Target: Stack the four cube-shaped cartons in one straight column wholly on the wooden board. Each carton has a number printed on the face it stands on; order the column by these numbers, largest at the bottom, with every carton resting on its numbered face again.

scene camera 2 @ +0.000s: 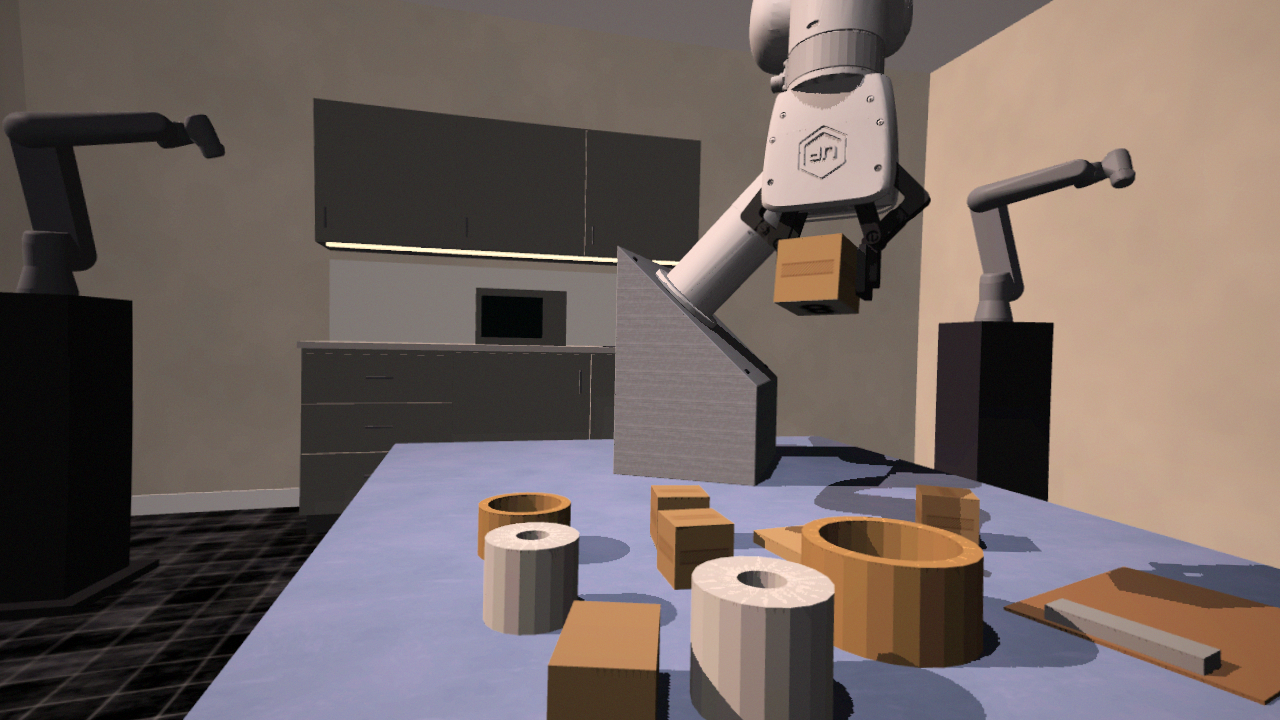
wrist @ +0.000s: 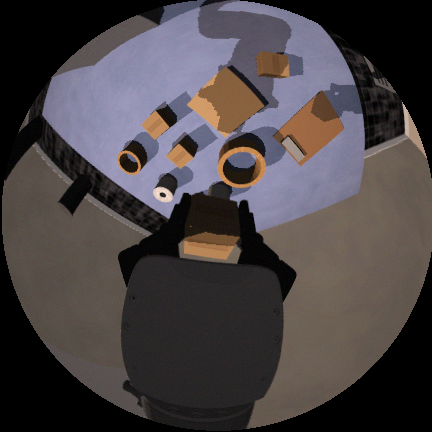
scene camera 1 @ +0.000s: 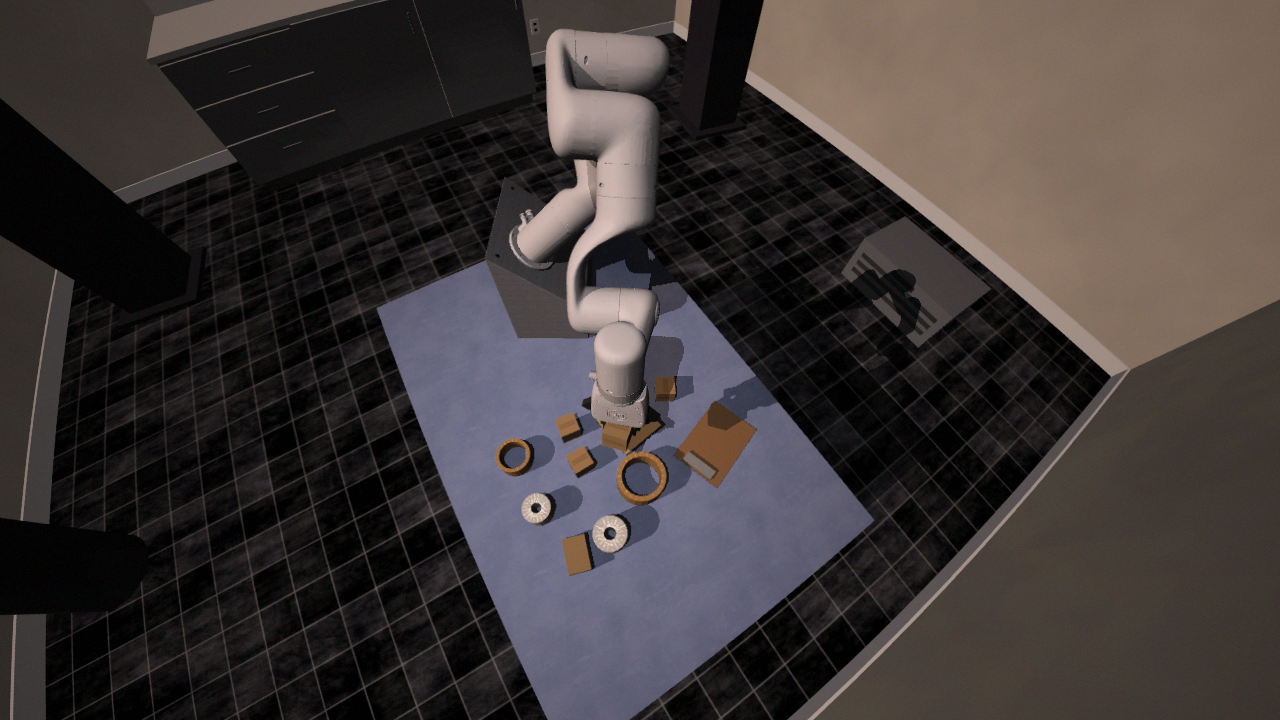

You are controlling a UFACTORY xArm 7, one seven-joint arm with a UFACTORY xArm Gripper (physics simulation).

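Pixels of known places: gripper, fingertip midpoint: (scene camera 2: 825, 300) (wrist: 214, 205) (scene camera 1: 621, 426); arm's base, origin of the base link: (scene camera 2: 684, 300) (scene camera 1: 531, 248).
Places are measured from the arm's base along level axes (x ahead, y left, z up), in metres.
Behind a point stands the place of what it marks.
Note:
My gripper (scene camera 1: 617, 433) @[x 0.508, y 0.022, z -0.029 m] (scene camera 2: 821, 275) @[x 0.508, y 0.022, z -0.029 m] (wrist: 214, 205) @[x 0.508, y 0.022, z -0.029 m] is shut on a cube-shaped carton (scene camera 1: 614, 437) @[x 0.537, y -0.005, z 0.014 m] (scene camera 2: 805, 275) @[x 0.540, y -0.008, z -0.013 m] (wrist: 212, 220) @[x 0.500, y 0.027, z -0.002 m] and holds it high above the mat. A dark printed mark shows on its underside in scene camera 2, too foreshortened to read surely. The light wooden board (scene camera 1: 645, 435) @[x 0.485, y 0.100, z -0.250 m] (scene camera 2: 776, 538) @[x 0.422, y 0.015, z -0.250 m] (wrist: 230, 102) @[x 0.441, y 0.085, z -0.250 m] lies on the mat, partly hidden by gripper and carton in scene camera 1; no carton stands on it. Two cartons, one (scene camera 1: 567, 427) @[x 0.397, y -0.076, z -0.212 m] (scene camera 2: 678, 497) @[x 0.414, y -0.079, z -0.213 m] (wrist: 156, 124) @[x 0.392, y -0.068, z -0.212 m] and another (scene camera 1: 580, 461) @[x 0.490, y -0.078, z -0.212 m] (scene camera 2: 696, 551) @[x 0.510, y -0.081, z -0.233 m] (wrist: 181, 155) @[x 0.486, y -0.071, z -0.212 m], stand left of the board. A fourth carton (scene camera 1: 665, 388) @[x 0.401, y 0.196, z -0.212 m] (scene camera 2: 946, 514) @[x 0.415, y 0.187, z -0.229 m] (wrist: 272, 64) @[x 0.395, y 0.193, z -0.212 m] stands behind it.
A large wooden ring (scene camera 1: 620, 477) @[x 0.567, y -0.007, z -0.201 m] (scene camera 2: 904, 613) @[x 0.639, y 0.022, z -0.230 m] stands close before the board, a smaller ring (scene camera 1: 500, 456) @[x 0.393, y -0.253, z -0.231 m] (scene camera 2: 494, 528) @[x 0.441, y -0.246, z -0.232 m] farther left. Two white rolls (scene camera 1: 526, 508) @[x 0.543, y -0.230, z -0.206 m] (scene camera 1: 597, 533) @[x 0.659, y -0.103, z -0.196 m] and an oblong box (scene camera 1: 577, 554) @[x 0.680, y -0.161, z -0.219 m] (scene camera 2: 604, 691) @[x 0.716, y -0.168, z -0.230 m] stand nearer the front. A red-brown panel (scene camera 1: 733, 436) @[x 0.582, y 0.311, z -0.259 m] (wrist: 310, 131) @[x 0.578, y 0.253, z -0.260 m] with a grey bar lies right.

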